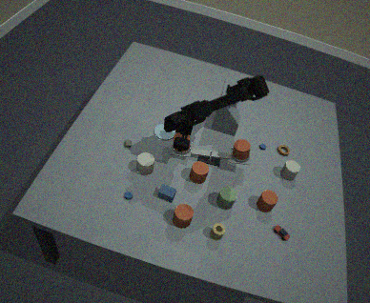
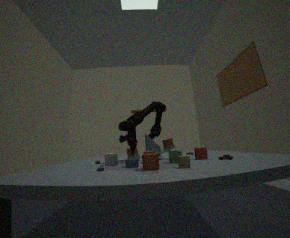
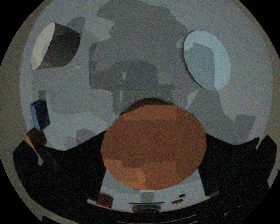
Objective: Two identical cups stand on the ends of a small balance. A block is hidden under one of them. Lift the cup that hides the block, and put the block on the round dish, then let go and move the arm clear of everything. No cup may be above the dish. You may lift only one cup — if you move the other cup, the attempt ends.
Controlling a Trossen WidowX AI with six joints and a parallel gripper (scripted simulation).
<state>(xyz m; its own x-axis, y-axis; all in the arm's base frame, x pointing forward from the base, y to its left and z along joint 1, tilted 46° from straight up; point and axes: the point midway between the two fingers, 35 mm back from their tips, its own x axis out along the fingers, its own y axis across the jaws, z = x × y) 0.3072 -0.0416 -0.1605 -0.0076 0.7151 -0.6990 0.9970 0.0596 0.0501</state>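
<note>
Right now my gripper tip is 9 cm past the pale blue round dish, 10 cm to the left of it and 4 cm above it. From my gripper tip the other things lie so: blue box (25 cm ahead, 1 cm to the left, 3 cm below); then greenish block (1 cm below).
</note>
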